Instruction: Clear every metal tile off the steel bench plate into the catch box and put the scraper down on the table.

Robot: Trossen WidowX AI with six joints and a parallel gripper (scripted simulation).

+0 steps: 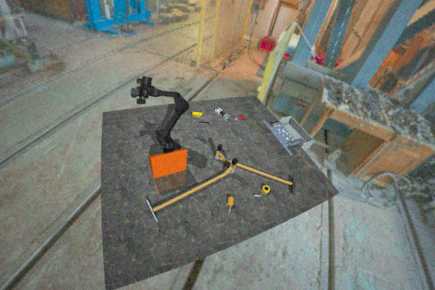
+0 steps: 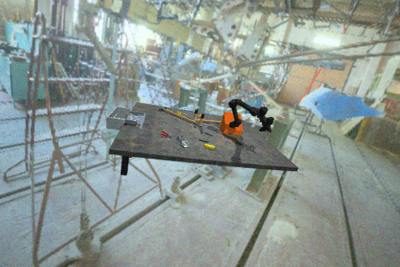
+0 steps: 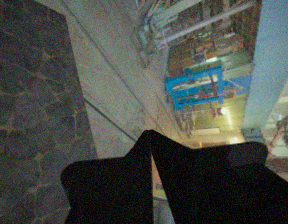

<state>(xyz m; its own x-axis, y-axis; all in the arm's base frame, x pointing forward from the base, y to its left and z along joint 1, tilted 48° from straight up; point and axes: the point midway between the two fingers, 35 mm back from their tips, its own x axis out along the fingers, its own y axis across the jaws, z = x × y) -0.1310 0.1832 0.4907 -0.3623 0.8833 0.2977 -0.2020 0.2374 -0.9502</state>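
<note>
The yellow block lies 49 cm ahead of my gripper tip, 24 cm below it and 4 cm to the right of it. Also, from my gripper tip: scraper: 73 cm to the right, 73 cm ahead, 19 cm below; then red piece: 87 cm ahead, 24 cm below, 15 cm to the right; then hex key: 46 cm ahead, 38 cm to the right, 25 cm below.
</note>
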